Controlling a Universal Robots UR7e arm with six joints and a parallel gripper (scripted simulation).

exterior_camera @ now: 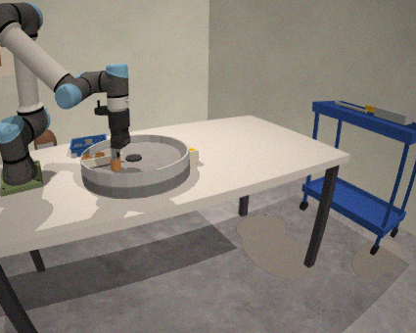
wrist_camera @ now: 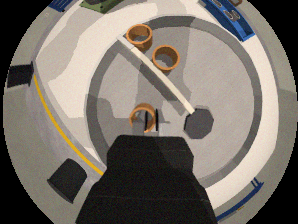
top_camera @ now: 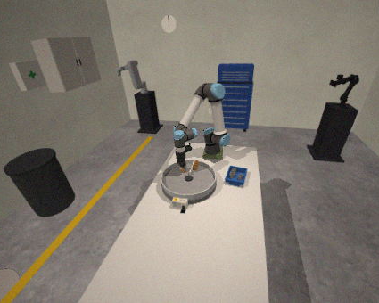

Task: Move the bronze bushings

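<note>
Now: hand 80 mm short of the grey turntable, 50 mm to the right of it and 40 mm above it. Also, from my hand: blue crate 50 mm behind, 410 mm to the left, 70 mm below.
</note>
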